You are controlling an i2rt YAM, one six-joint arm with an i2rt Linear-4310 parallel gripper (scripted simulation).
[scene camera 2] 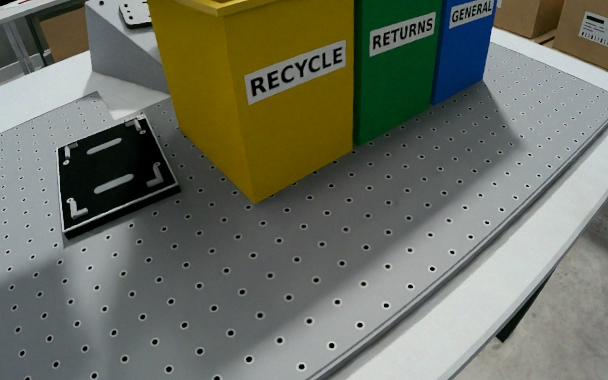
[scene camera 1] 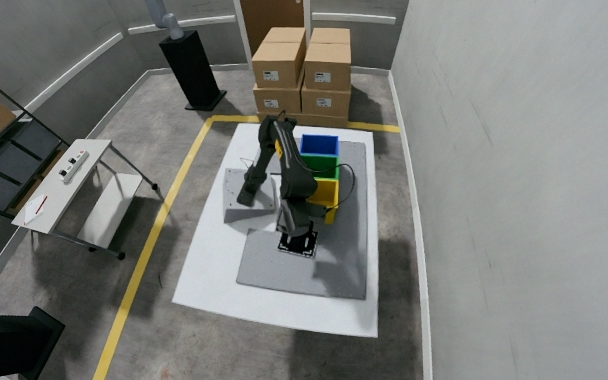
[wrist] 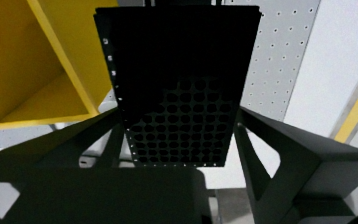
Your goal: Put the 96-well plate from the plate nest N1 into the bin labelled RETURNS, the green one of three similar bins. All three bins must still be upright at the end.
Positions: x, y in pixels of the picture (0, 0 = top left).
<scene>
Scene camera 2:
yellow recycle bin: 268, 99
green returns bin: 394, 55
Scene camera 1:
blue general bin: 326, 145
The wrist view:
my gripper: 178, 111
yellow recycle bin: 46, 92
</scene>
